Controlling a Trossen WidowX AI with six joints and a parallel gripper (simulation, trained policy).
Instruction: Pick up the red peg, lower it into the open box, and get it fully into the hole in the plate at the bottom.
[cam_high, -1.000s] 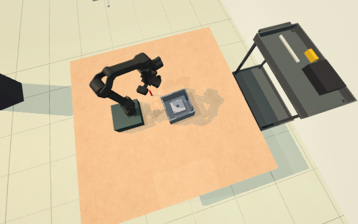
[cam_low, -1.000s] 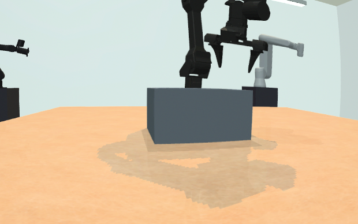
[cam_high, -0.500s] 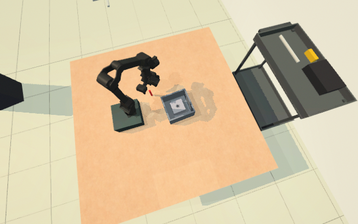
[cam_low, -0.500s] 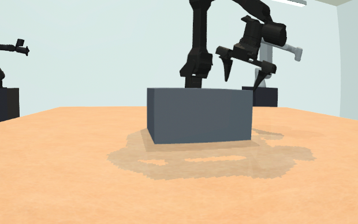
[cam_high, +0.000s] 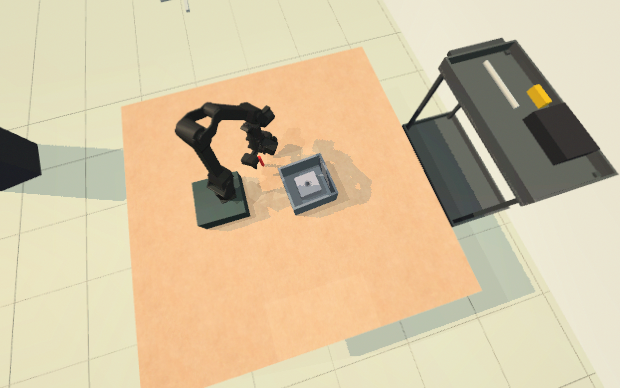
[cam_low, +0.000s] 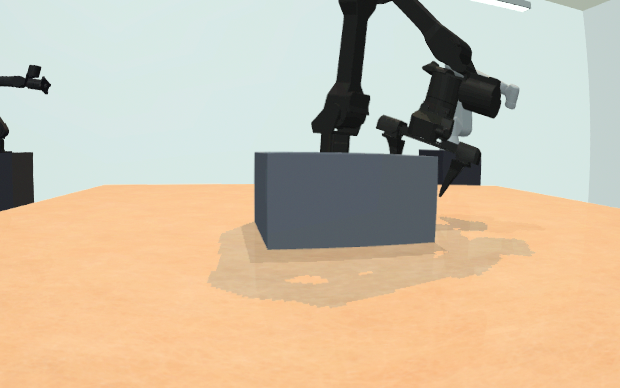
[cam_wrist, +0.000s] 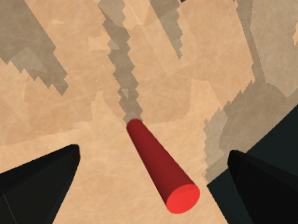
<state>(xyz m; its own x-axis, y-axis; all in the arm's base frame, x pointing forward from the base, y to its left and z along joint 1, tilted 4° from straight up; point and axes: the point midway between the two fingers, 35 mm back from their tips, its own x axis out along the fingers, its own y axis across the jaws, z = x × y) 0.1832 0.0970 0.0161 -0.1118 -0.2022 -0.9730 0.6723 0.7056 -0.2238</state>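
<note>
Now: gripper tip right at the red peg. Round my gripper tip: grey box 14 cm ahead, 19 cm to the right, 2 cm below; light plate 14 cm ahead, 19 cm to the right.
</note>
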